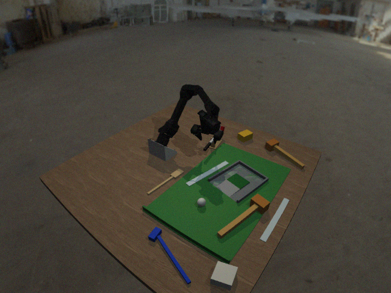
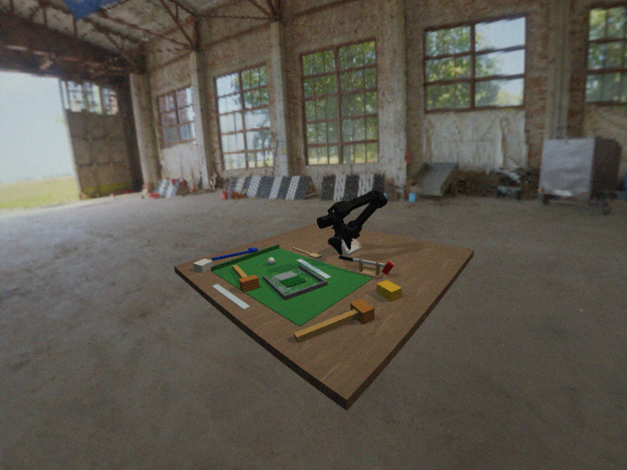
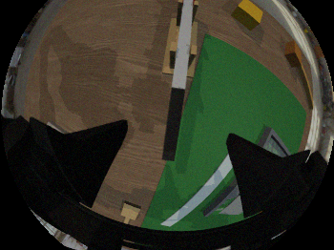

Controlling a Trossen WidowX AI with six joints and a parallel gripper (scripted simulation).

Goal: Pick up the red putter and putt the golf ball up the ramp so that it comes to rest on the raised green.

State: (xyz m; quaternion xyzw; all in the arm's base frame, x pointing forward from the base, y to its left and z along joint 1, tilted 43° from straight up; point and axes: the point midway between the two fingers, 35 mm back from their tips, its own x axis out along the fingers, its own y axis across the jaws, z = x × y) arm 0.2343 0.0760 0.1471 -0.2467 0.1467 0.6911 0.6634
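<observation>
Right now my gripper tip is 4 cm past the tan paddle, 32 cm to the left of it and 9 cm above it. Round my gripper tip: red putter 2 cm behind, 11 cm to the left, 4 cm below; yellow block 11 cm ahead, 30 cm to the left, 7 cm below; wooden stand 2 cm behind, 13 cm to the left, 6 cm below.
</observation>
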